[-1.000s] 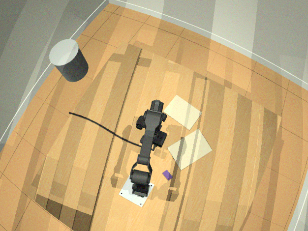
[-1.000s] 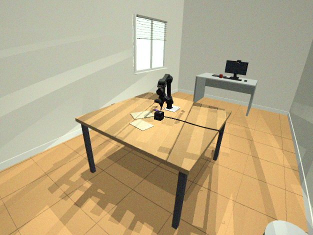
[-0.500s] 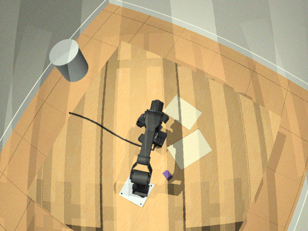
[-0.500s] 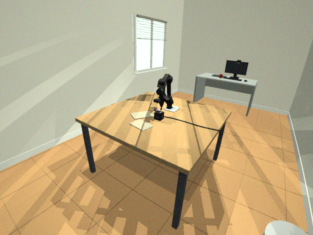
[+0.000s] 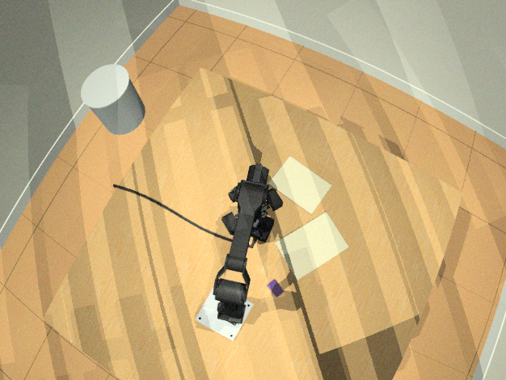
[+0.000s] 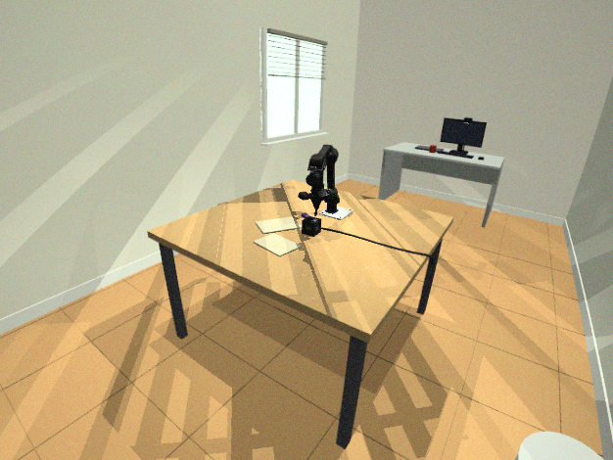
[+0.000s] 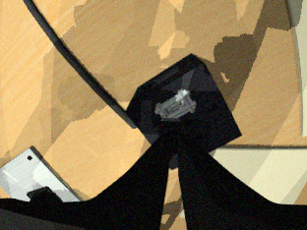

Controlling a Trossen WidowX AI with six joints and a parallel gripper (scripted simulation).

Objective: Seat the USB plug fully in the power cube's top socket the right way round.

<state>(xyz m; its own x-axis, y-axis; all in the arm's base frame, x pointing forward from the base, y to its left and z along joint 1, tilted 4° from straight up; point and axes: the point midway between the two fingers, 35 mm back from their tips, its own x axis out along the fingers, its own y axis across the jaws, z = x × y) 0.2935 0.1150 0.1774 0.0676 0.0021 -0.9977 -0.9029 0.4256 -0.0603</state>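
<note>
The USB plug lies 20 mm below my gripper tip. Also, from my gripper tip: small purple block: 150 mm behind, 190 mm to the right, 130 mm below.
</note>
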